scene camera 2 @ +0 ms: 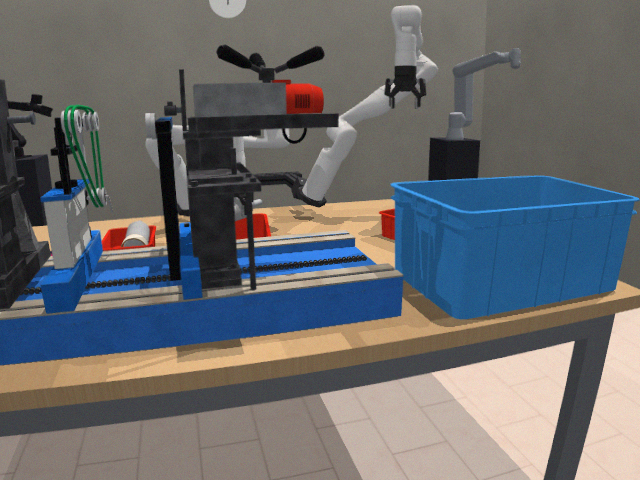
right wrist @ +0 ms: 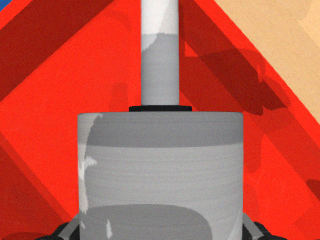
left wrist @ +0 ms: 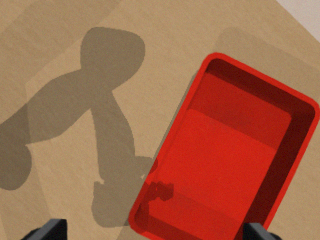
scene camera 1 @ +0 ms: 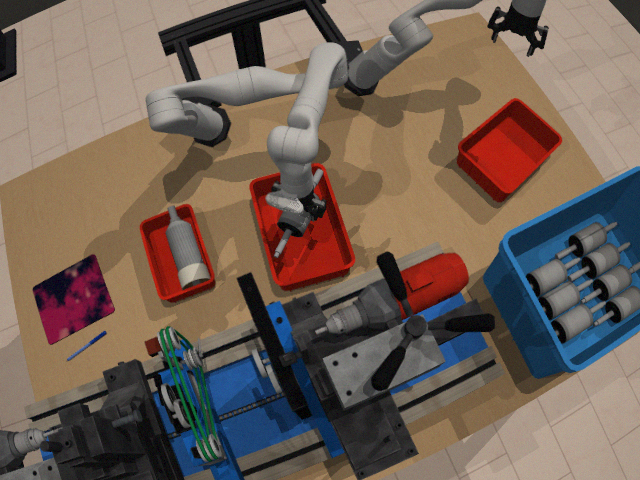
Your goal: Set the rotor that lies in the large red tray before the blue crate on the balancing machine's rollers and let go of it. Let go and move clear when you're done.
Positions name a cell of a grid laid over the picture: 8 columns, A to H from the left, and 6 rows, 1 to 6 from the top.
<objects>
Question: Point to a patterned mat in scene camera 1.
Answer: At A4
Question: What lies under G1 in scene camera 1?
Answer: The left gripper.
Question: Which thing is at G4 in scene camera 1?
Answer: A blue crate.
</objects>
